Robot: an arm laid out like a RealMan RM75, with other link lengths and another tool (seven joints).
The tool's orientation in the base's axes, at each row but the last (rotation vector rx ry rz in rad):
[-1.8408 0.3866 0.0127]
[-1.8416 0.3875 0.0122]
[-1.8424 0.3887 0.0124]
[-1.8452 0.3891 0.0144]
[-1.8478 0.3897 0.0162]
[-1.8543 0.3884 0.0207]
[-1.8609 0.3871 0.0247]
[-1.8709 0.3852 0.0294]
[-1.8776 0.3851 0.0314]
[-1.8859 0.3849 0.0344]
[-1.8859 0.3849 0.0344]
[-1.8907 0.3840 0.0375]
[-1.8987 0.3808 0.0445]
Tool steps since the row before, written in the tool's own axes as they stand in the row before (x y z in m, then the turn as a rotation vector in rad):
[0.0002 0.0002 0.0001 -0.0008 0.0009 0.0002]
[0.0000 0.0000 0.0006 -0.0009 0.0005 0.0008]
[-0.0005 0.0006 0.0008 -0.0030 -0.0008 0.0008]
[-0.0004 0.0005 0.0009 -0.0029 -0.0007 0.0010]
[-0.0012 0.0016 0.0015 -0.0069 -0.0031 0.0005]
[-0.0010 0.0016 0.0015 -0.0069 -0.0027 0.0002]
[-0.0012 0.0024 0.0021 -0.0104 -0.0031 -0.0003]
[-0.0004 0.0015 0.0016 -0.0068 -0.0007 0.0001]
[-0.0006 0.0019 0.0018 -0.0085 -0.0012 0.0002]
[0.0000 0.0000 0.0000 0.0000 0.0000 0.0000]
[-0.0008 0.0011 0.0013 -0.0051 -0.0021 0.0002]
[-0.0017 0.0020 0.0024 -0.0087 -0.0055 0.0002]
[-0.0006 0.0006 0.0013 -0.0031 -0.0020 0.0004]
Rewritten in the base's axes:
[0.0002 0.0000 -0.0003 -0.0010 0.0002 -0.0007]
[0.0001 0.0006 -0.0002 -0.0008 0.0009 -0.0005]
[-0.0005 0.0007 -0.0007 -0.0025 0.0017 0.0011]
[-0.0003 0.0008 -0.0007 -0.0024 0.0019 0.0009]
[-0.0013 0.0013 -0.0017 -0.0056 0.0030 0.0041]
[-0.0011 0.0012 -0.0017 -0.0057 0.0026 0.0039]
[-0.0014 0.0016 -0.0026 -0.0090 0.0032 0.0051]
[-0.0005 0.0012 -0.0018 -0.0062 0.0020 0.0020]
[-0.0008 0.0013 -0.0022 -0.0077 0.0026 0.0028]
[0.0000 0.0000 0.0000 0.0000 0.0000 0.0000]
[-0.0009 0.0011 -0.0013 -0.0042 0.0021 0.0029]
[-0.0018 0.0020 -0.0023 -0.0066 0.0040 0.0068]
[-0.0005 0.0012 -0.0009 -0.0023 0.0017 0.0023]

